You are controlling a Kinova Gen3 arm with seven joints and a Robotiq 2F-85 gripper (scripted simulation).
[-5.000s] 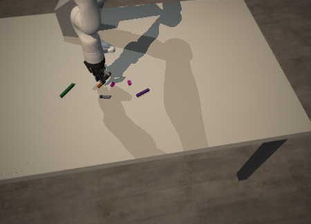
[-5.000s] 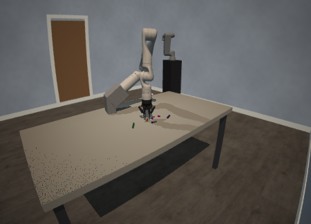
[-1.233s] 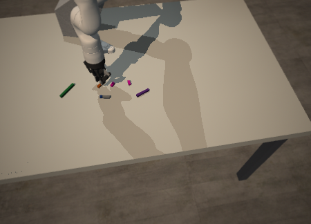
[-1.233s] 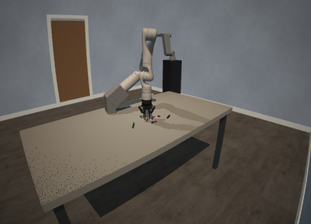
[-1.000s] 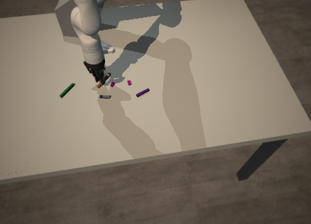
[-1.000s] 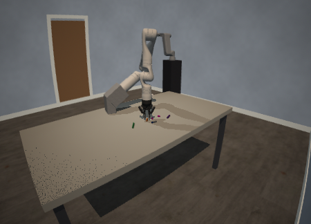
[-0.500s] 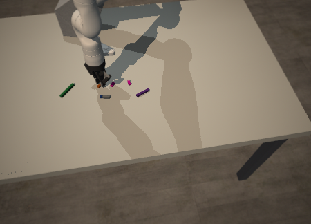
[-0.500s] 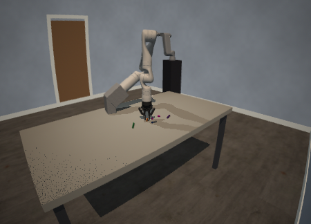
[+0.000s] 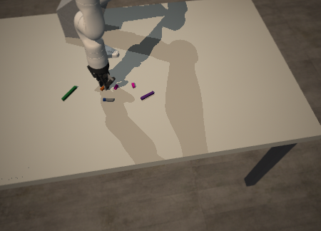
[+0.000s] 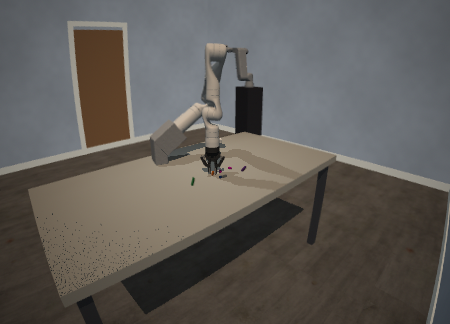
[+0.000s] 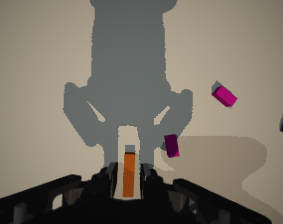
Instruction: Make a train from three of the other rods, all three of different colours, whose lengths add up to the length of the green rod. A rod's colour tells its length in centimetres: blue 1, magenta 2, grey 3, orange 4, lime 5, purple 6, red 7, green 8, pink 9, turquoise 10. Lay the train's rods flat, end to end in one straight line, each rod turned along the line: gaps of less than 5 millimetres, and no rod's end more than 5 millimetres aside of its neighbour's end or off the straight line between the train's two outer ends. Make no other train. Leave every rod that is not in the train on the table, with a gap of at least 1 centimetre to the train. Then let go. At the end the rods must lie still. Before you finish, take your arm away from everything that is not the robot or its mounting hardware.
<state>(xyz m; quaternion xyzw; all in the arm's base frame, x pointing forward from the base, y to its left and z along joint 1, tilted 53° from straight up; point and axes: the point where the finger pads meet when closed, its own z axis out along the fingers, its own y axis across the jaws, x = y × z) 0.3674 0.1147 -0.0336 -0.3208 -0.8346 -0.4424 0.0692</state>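
The orange rod lies 2 cm below my hand. From my hand the other things lie so: grey rod 7 cm ahead, 3 cm to the left, 2 cm below; green rod 14 cm to the right, 3 cm ahead, 2 cm below; blue rod 7 cm ahead, 2 cm below, 1 cm to the left.
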